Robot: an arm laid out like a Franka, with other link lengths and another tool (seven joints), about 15 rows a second.
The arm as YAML. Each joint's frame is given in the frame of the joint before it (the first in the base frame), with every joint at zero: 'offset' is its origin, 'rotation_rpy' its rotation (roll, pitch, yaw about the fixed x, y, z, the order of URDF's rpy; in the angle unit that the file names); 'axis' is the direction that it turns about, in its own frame. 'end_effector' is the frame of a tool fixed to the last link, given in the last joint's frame.
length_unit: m
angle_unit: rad
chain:
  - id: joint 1
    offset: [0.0, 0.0, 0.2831]
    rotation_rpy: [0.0, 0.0, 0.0]
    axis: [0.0, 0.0, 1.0]
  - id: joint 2
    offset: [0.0, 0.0, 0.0]
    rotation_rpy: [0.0, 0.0, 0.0]
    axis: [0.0, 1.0, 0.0]
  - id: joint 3
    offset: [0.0, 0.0, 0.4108]
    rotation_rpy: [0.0, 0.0, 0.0]
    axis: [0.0, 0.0, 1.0]
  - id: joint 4
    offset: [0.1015, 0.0, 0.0]
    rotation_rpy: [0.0, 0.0, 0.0]
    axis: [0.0, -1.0, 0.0]
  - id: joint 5
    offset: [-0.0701, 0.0, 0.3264]
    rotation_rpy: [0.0, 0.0, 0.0]
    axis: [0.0, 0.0, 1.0]
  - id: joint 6
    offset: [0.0, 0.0, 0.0]
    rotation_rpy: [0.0, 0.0, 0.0]
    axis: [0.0, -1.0, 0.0]
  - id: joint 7
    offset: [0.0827, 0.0, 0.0]
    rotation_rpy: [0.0, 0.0, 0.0]
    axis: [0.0, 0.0, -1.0]
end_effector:
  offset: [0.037, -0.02, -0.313]
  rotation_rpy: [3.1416, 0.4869, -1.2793]
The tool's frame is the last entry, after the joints.
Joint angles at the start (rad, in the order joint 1, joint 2, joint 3, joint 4, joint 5, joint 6, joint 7):
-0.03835 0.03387 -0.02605 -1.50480 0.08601 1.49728 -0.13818
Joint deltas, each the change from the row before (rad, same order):
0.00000 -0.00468 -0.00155 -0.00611 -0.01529 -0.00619 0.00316
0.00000 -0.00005 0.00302 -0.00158 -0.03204 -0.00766 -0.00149
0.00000 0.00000 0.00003 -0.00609 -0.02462 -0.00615 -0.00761
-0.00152 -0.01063 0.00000 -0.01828 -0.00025 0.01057 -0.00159
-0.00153 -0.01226 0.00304 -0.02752 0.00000 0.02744 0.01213
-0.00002 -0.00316 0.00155 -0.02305 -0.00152 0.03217 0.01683
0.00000 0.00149 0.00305 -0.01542 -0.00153 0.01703 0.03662
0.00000 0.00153 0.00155 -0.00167 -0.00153 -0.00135 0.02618
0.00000 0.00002 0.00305 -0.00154 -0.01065 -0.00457 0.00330
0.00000 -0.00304 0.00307 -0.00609 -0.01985 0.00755 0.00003
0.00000 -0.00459 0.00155 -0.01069 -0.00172 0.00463 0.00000
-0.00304 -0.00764 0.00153 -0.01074 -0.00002 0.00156 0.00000
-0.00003 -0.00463 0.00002 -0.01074 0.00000 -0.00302 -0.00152
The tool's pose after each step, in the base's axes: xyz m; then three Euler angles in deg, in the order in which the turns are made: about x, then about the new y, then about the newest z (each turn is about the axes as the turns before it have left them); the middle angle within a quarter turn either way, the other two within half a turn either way. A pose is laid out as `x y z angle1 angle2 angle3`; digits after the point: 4 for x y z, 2 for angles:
0.5435 -0.0278 0.4520 -149.28 -11.84 72.60
0.5401 -0.0362 0.4505 -151.04 -12.50 72.73
0.5363 -0.0436 0.4474 -152.38 -13.38 72.74
0.5334 -0.0443 0.4464 -152.40 -13.23 72.66
0.5333 -0.0441 0.4440 -152.41 -12.33 72.91
0.5369 -0.0447 0.4391 -152.48 -11.31 73.40
0.5380 -0.0450 0.4335 -152.33 -10.44 75.15
0.5369 -0.0456 0.4318 -152.22 -10.04 76.55
0.5350 -0.0473 0.4308 -152.79 -10.38 76.72
0.5352 -0.0519 0.4310 -153.99 -10.31 76.42
0.5332 -0.0515 0.4294 -154.09 -10.43 76.37
0.5297 -0.0522 0.4289 -154.06 -10.47 76.49
0.5252 -0.0519 0.4264 -154.00 -10.98 76.65

